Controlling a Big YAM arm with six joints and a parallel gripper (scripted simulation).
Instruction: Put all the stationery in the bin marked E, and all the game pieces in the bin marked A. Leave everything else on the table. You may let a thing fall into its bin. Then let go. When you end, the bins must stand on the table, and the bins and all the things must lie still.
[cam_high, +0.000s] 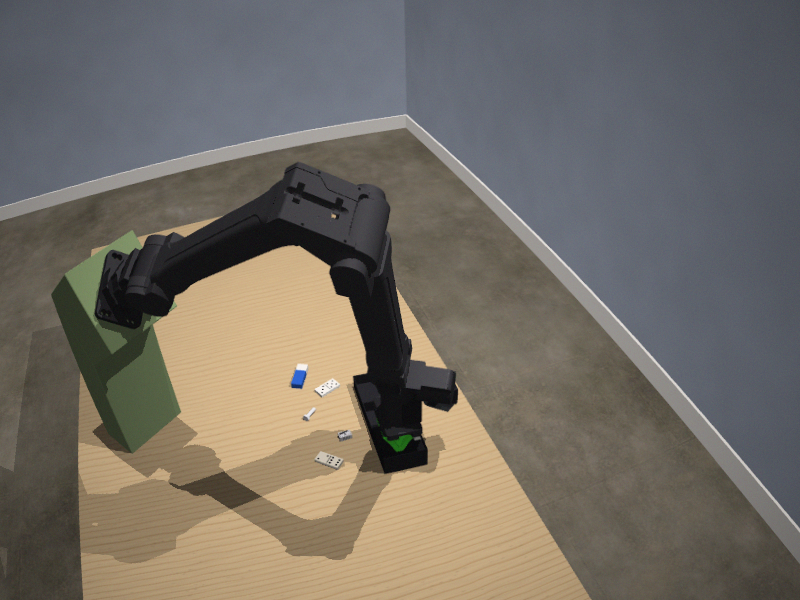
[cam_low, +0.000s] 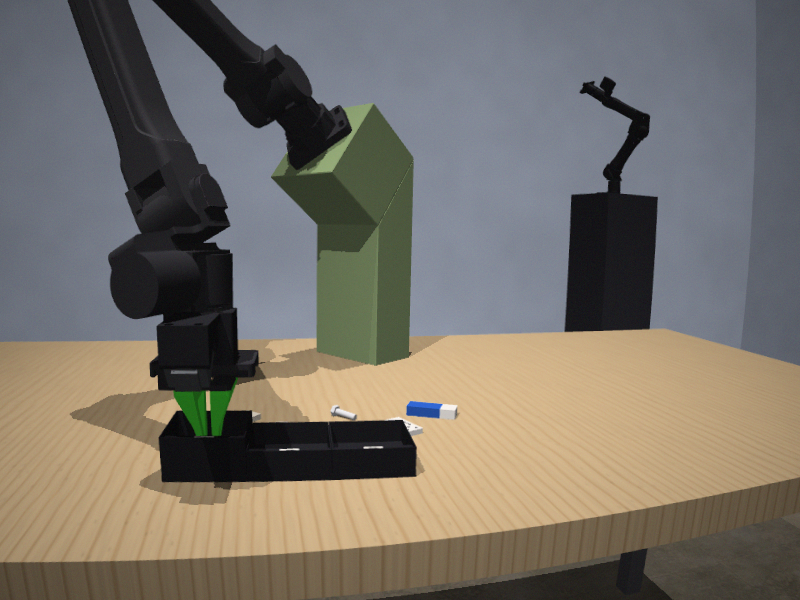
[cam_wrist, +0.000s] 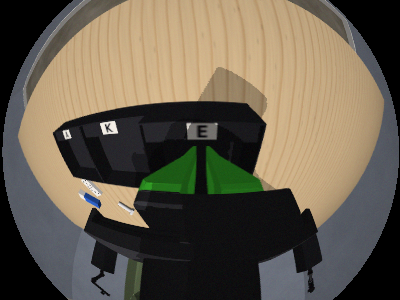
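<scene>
My hand is 80 mm to the right of the joined black bins and 10 mm short of it. Also, from my hand: grey bolt: 170 mm to the left, 130 mm behind, 20 mm below; white domino: 130 mm behind, 40 mm to the left, 20 mm below; blue-and-white eraser: 290 mm to the left, 100 mm behind, 20 mm below.
</scene>
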